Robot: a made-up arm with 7 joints.
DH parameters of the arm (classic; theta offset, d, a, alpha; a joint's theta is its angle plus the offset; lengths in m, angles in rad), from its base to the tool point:
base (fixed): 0 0 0 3.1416
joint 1: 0 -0.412 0 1.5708
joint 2: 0 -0.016 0 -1.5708
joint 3: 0 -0.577 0 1.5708
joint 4: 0 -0.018 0 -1.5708
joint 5: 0 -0.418 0 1.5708
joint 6: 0 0 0 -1.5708
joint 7: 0 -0.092 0 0
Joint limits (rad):
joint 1: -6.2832..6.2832
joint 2: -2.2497..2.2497
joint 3: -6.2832..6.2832
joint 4: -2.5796..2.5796
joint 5: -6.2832..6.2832
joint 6: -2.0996..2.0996
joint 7: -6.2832..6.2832
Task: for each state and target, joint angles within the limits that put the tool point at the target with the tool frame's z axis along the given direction. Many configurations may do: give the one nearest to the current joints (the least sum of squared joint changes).
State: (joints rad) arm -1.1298 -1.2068 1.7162 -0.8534 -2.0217 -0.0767 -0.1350
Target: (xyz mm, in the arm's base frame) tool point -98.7 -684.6 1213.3 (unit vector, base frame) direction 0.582 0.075 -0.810
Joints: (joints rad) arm -1.5052 -0.7308 1.4255 -0.0466 -2.2931 0.7938 -0.1350
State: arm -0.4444 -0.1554 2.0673 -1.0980 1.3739 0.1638 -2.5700
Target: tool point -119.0 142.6 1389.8 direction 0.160 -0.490 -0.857
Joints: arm -0.6163 -0.3334 2.6715 -0.8308 1.0084 0.2957 -2.5700
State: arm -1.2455 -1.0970 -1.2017 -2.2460 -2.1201 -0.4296 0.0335
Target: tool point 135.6 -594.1 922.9 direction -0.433 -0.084 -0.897
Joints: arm -0.9679 -0.9707 -1.7801 -1.5009 -1.8195 -1.0364 0.0335
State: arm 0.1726 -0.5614 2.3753 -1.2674 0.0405 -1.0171 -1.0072
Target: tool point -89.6 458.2 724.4 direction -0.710 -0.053 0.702
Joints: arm 0.3215 -0.8167 1.8046 -1.8305 -0.1426 -1.0578 -1.0072
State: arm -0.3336 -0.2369 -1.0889 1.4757 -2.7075 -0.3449 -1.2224
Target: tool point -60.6 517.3 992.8 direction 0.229 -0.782 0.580
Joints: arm -0.6963 0.1751 -1.2623 1.3490 -2.8916 -0.7871 -1.2224
